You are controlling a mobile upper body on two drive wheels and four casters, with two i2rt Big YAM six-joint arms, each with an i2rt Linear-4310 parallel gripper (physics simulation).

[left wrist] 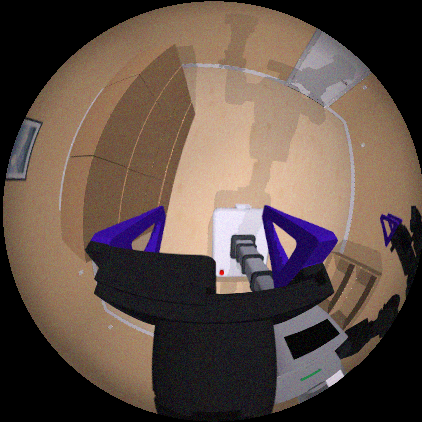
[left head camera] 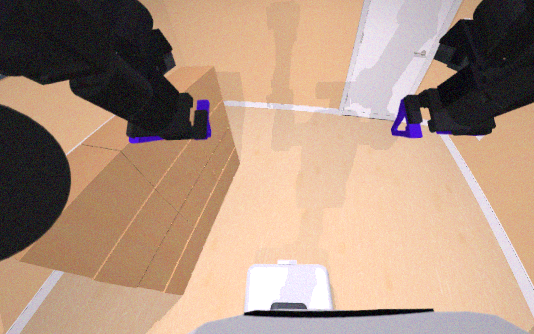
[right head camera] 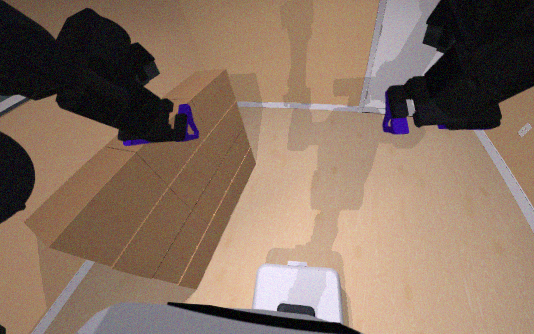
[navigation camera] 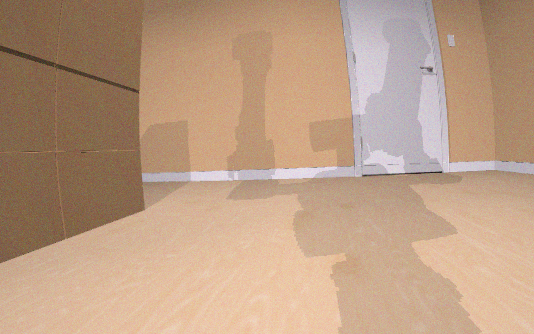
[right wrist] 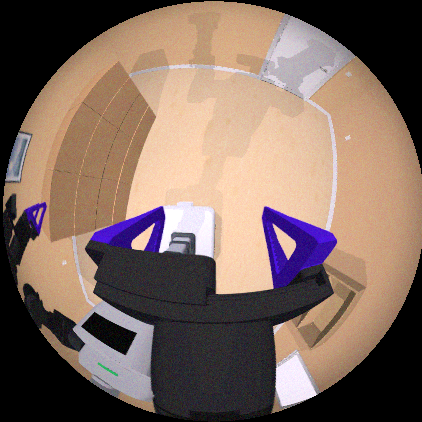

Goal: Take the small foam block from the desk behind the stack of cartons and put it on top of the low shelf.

Labels:
same spot on stack of brown cartons: (navigation camera: pixel 77 77) = (right head camera: pixel 227 154)

